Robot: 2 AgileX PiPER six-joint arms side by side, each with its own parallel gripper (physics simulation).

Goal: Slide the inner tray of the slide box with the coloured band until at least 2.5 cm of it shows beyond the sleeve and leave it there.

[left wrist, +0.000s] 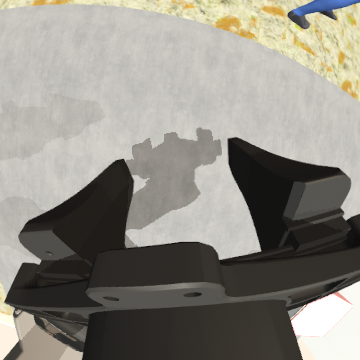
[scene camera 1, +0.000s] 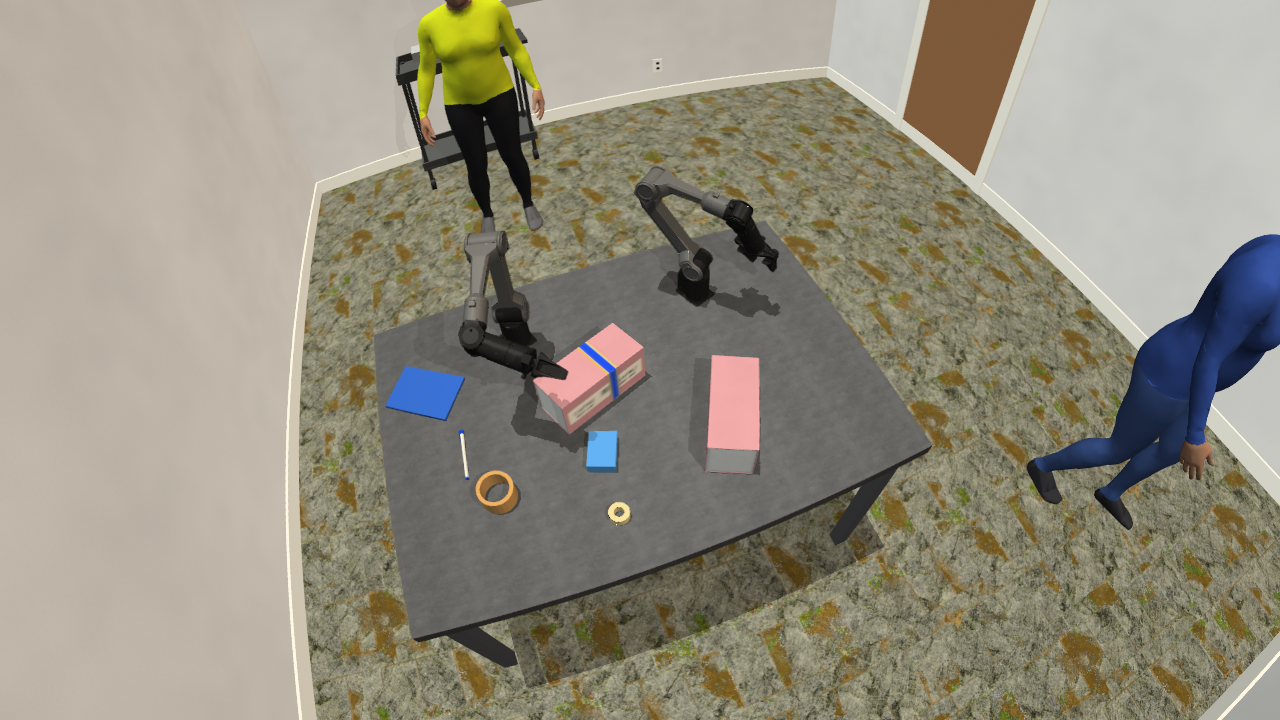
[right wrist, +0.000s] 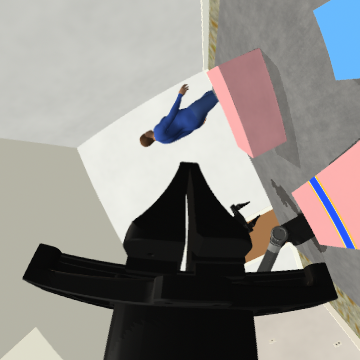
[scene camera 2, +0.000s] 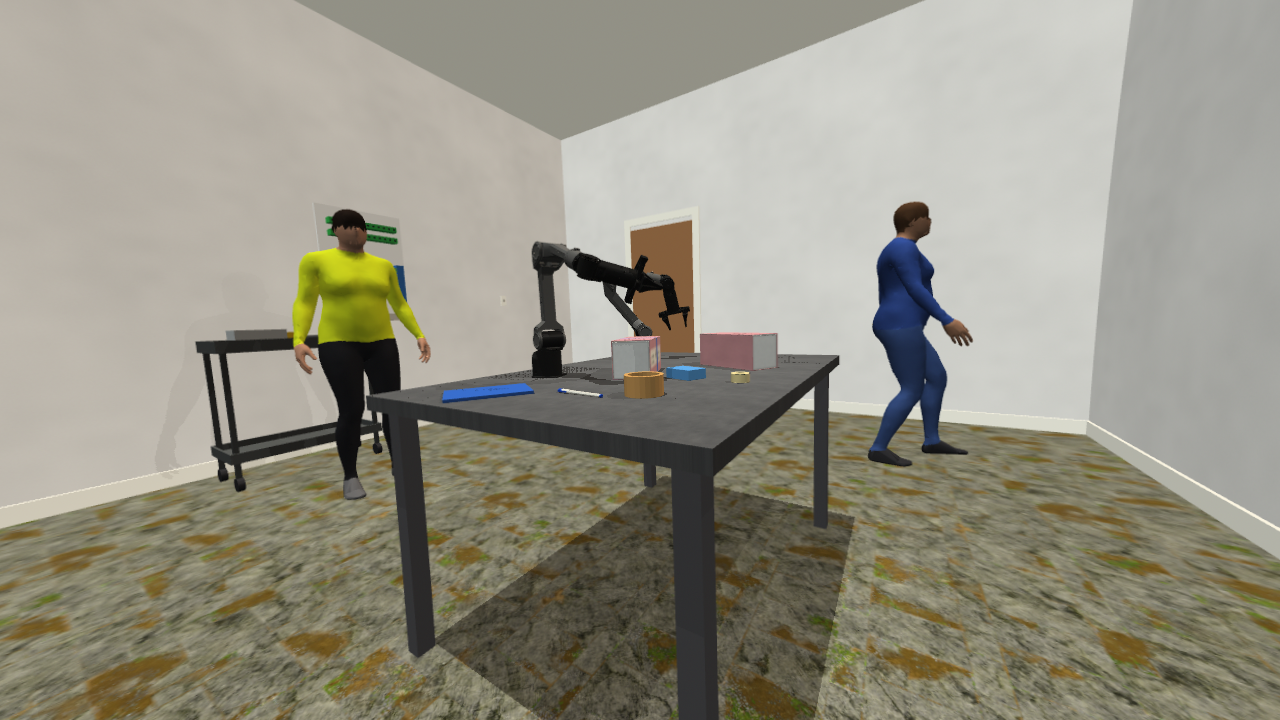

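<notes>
The slide box with the blue band (scene camera 1: 611, 342) (scene camera 2: 650, 356) (right wrist: 345, 195) stands slanted at the table's middle, a printed label on its long side. The grey-white end of its inner tray (scene camera 1: 549, 409) (scene camera 2: 629, 360) looks flush with the sleeve at the left end; the far end is hidden. My right gripper (scene camera 1: 563, 371) (right wrist: 187, 172) is shut and empty, in the air above the box's left end in scene camera 1. My left gripper (scene camera 1: 772, 266) (scene camera 2: 675, 323) (left wrist: 176, 160) is open and empty, high above the table's back right part, away from the box.
A plain pink box (scene camera 1: 733, 402) (scene camera 2: 729, 350) (right wrist: 255, 102) stands to the right. A light blue block (scene camera 1: 602, 451) lies in front of the banded box. An orange ring (scene camera 1: 503, 506), a tape roll (scene camera 1: 618, 521), a white pen (scene camera 1: 464, 454) and a flat blue panel (scene camera 1: 425, 392) lie left and front.
</notes>
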